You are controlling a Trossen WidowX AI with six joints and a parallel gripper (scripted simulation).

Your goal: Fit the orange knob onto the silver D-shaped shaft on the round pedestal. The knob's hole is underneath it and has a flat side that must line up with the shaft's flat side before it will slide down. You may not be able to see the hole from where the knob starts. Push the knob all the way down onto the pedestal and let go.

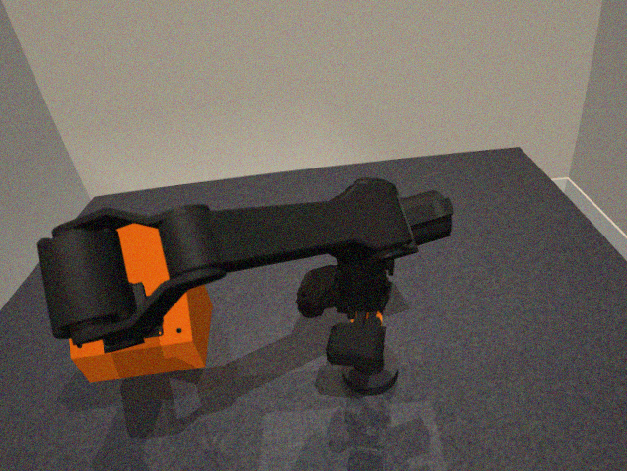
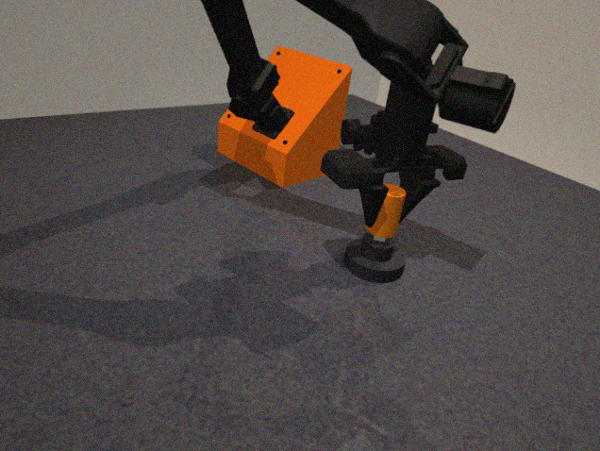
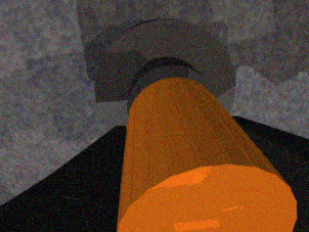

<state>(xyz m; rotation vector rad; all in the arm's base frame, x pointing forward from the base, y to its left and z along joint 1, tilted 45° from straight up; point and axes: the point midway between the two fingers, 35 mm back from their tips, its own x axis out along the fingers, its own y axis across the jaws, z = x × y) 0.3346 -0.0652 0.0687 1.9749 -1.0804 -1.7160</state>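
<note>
The round pedestal is 4 cm below my gripper tip. The rest, counted from my gripper tip: orange knob: 3 cm above.
</note>
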